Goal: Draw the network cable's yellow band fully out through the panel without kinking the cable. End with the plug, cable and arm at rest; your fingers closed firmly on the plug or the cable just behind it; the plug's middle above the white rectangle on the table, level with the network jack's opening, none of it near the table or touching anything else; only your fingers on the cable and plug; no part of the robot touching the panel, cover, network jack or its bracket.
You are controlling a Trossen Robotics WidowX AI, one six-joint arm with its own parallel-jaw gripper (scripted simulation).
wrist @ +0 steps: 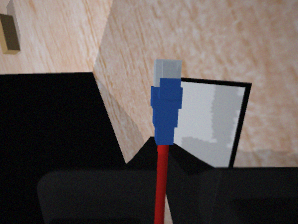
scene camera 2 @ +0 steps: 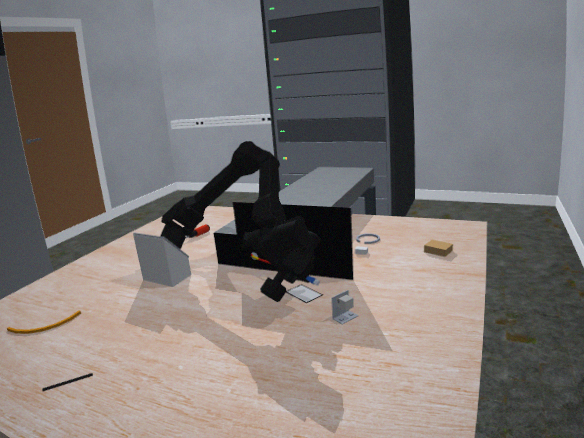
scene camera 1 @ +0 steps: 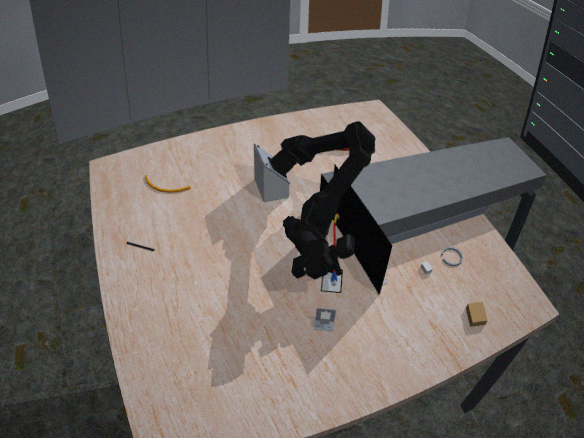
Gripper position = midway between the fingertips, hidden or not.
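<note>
You'd see my gripper (scene camera 2: 308, 281) here. My gripper is in the wrist view (wrist: 156, 142) as well. You'd also find my gripper in scene camera 1 (scene camera 1: 340, 274). There's a blue plug (wrist: 166, 93) too, and a white rectangle (wrist: 207, 123).
</note>
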